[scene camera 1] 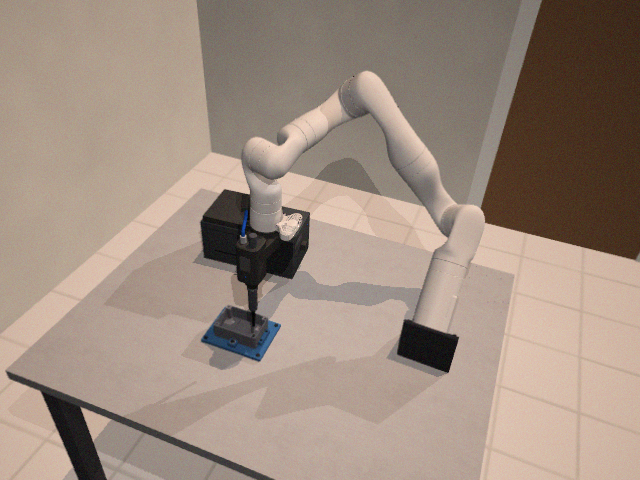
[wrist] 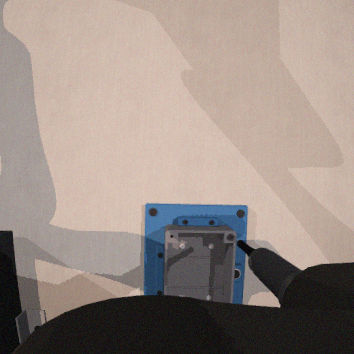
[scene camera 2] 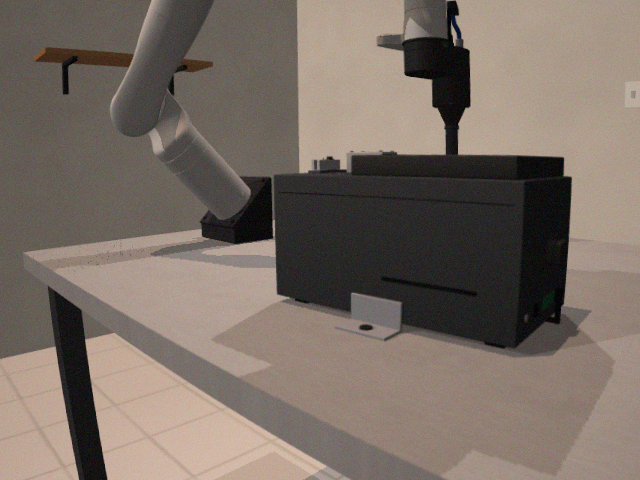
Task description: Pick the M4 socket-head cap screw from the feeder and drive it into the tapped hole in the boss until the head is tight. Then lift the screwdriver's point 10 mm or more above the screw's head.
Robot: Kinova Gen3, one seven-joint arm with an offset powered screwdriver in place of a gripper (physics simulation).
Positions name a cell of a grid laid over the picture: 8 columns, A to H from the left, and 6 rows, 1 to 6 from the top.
I see a black feeder (scene camera 2: E4), a blue plate (scene camera 1: C5) and a black cover (scene camera 2: G3).
The blue plate is seen too in the wrist view (wrist: D4). The black cover shows as well in scene camera 1 (scene camera 1: C3).
